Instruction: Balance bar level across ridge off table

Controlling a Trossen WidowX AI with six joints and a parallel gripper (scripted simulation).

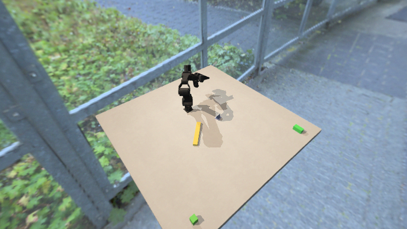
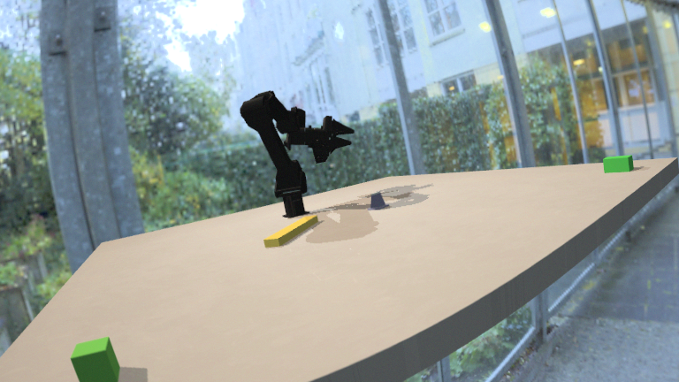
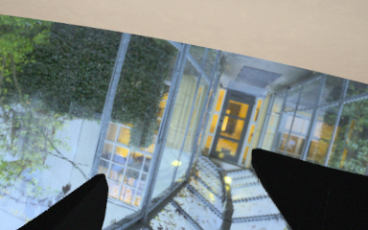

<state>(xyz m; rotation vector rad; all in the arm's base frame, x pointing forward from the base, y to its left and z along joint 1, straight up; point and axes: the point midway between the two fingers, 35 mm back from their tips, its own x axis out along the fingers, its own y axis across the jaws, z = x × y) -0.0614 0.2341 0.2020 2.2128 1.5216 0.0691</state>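
Right now the yellow bar is 32 cm ahead of my gripper tip, 38 cm to the right of it and 19 cm below it. Round my gripper tip: green cube: 79 cm ahead, 77 cm to the right, 18 cm below.
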